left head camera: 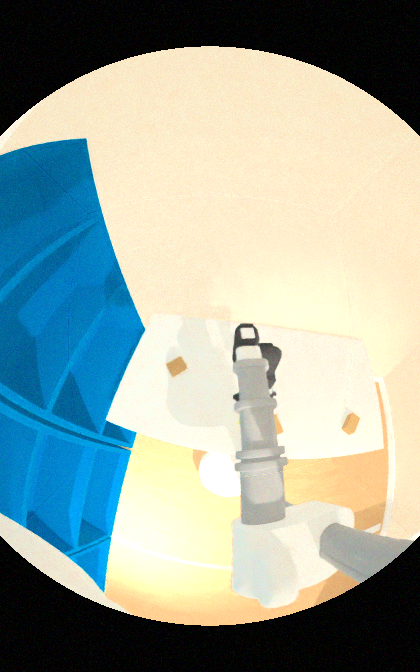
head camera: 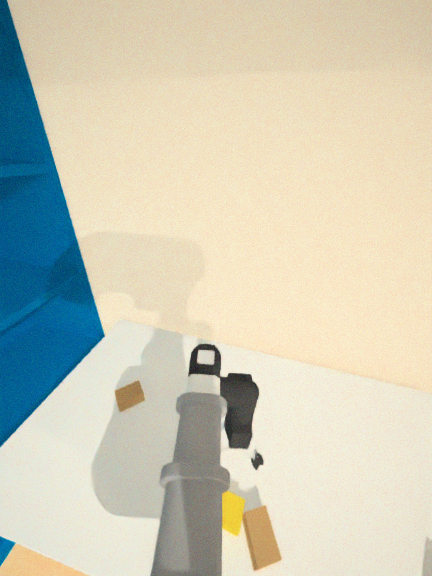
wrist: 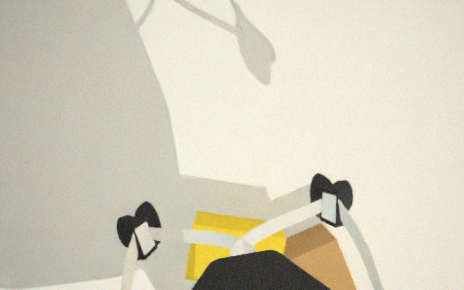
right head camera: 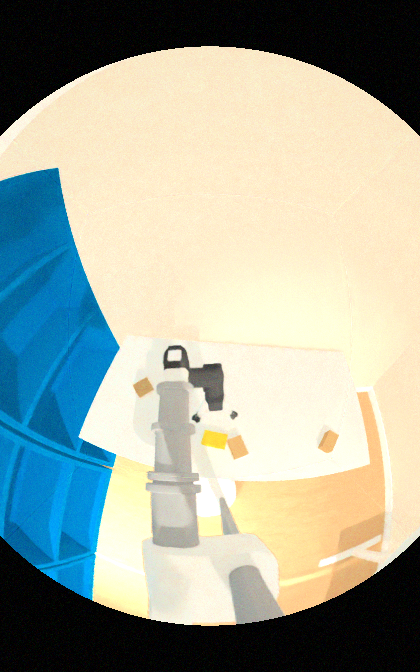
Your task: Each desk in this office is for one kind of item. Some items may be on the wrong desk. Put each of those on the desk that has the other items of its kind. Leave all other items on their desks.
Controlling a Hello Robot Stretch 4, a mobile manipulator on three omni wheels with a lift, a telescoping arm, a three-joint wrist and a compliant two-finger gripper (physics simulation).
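Frame: origin at the robot's base, x ahead, y left, z up, level; centimetres.
Seen in the pictures: gripper, fingertip midpoint: (head camera: 228,462) (wrist: 234,205).
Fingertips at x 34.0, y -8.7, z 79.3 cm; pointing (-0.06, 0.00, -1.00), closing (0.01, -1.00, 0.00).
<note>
A point is followed by its place in that frame.
The white desk (head camera: 350,450) @[x 43.3, y -51.6, z 69.2 cm] (left head camera: 320,370) (right head camera: 290,390) (wrist: 375,100) @[x 41.0, y -27.4, z 69.3 cm] carries one yellow block and three brown blocks. My gripper (right head camera: 215,416) (wrist: 234,205) @[x 34.0, y -8.7, z 79.3 cm] is open, its fingertips wide apart above the desk on the far side of the yellow block (head camera: 233,512) @[x 25.5, y -10.4, z 73.8 cm] (right head camera: 214,439) (wrist: 202,256) @[x 27.4, y -4.5, z 73.8 cm]. A brown block (head camera: 262,537) @[x 21.5, y -17.2, z 74.3 cm] (right head camera: 238,446) (wrist: 320,255) @[x 25.6, y -17.0, z 74.3 cm] lies close to the right of the yellow one. Another brown block (head camera: 130,396) @[x 53.1, y 26.2, z 74.3 cm] (left head camera: 176,366) (right head camera: 143,387) lies at the left. A third brown block (left head camera: 351,423) (right head camera: 328,441) lies near the right end. The arm hides part of the yellow block in the head view.
A tall blue shelf unit (head camera: 45,370) @[x 76.3, y 80.6, z 50.6 cm] stands against the desk's left end. A plain beige wall (head camera: 275,200) @[x 88.6, y -19.0, z 138.4 cm] rises behind the desk. A white round shape (left head camera: 217,475) shows by the desk's front edge, over the wooden floor (left head camera: 165,500).
</note>
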